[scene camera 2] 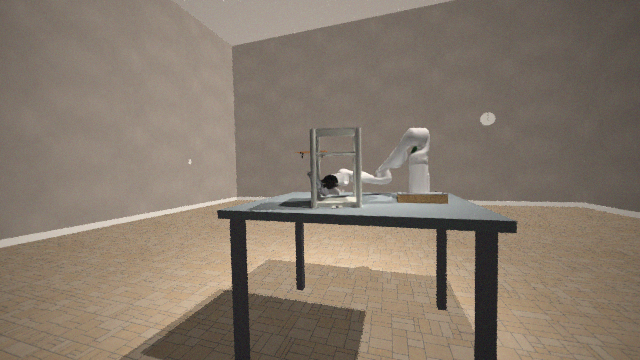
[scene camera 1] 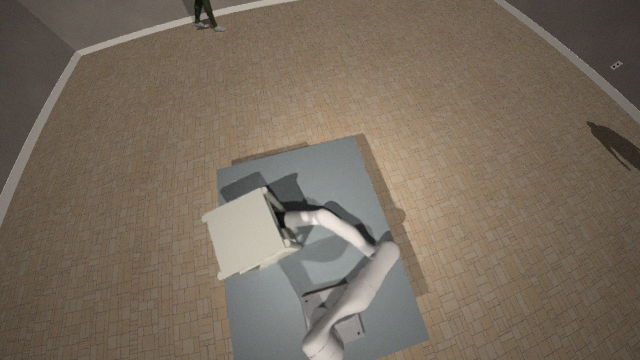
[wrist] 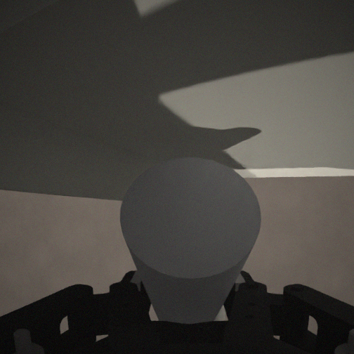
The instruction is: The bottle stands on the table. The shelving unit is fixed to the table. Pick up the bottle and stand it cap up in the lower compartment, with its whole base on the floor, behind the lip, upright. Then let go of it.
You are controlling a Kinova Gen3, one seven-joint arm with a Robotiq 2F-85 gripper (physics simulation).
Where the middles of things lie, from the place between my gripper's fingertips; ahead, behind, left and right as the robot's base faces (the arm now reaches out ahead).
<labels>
The shelving unit [scene camera 1: 246,235] is 80 mm behind my hand, 40 mm to the right of it and 90 mm above it.
</labels>
